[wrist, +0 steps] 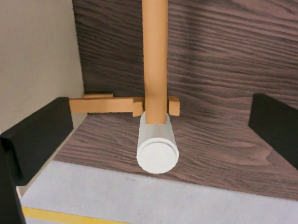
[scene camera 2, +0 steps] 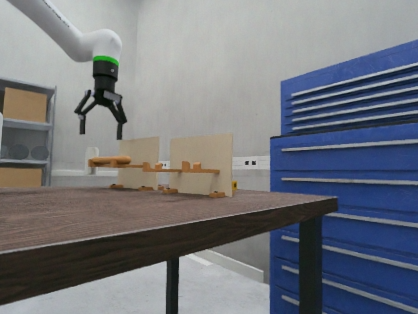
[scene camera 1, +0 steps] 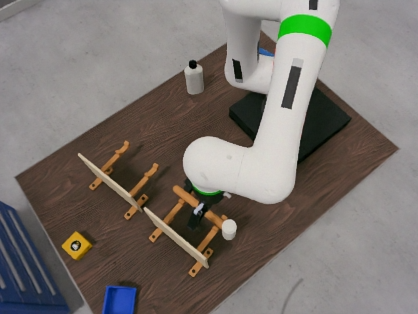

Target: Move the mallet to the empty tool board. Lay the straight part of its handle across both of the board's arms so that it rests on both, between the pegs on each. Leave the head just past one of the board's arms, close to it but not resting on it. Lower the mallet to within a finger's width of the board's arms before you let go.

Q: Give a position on a tool board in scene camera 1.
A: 102, 174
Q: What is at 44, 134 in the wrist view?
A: My gripper.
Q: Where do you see a tool board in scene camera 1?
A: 163, 225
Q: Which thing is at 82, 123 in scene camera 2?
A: My gripper.
